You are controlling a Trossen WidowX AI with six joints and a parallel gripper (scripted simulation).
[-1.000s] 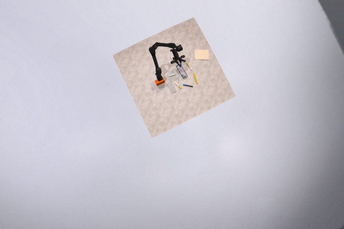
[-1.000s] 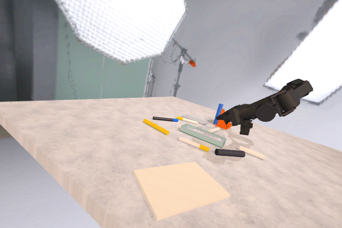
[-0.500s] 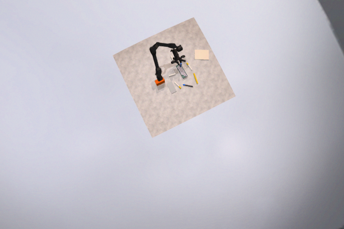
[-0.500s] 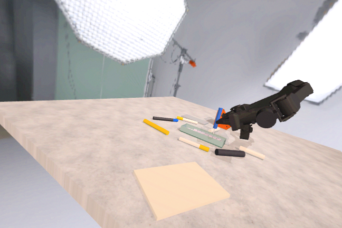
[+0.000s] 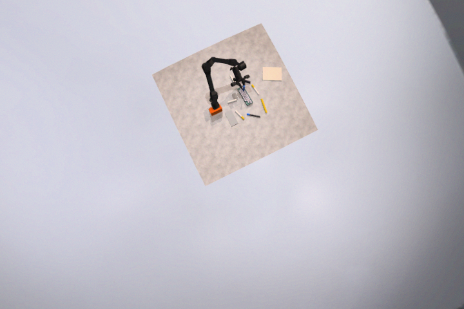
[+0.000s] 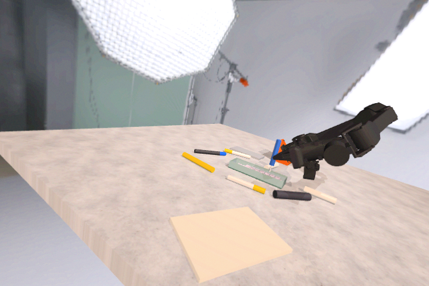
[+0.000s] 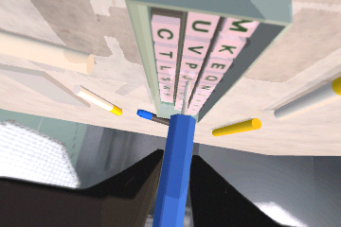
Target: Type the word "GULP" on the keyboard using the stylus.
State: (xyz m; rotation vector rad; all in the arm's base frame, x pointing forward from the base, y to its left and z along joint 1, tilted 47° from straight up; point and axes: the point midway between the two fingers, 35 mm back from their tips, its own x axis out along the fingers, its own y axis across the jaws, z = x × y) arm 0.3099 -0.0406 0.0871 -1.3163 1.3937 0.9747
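The black cylinder lies 9 cm to the left of my gripper tip, 8 cm ahead of it and 7 cm below it. Round my gripper tip: blue stylus 1 cm below; then yellow stick 23 cm to the right, 11 cm ahead, 8 cm below; then grey flat block 24 cm behind, 16 cm to the right, 8 cm below.
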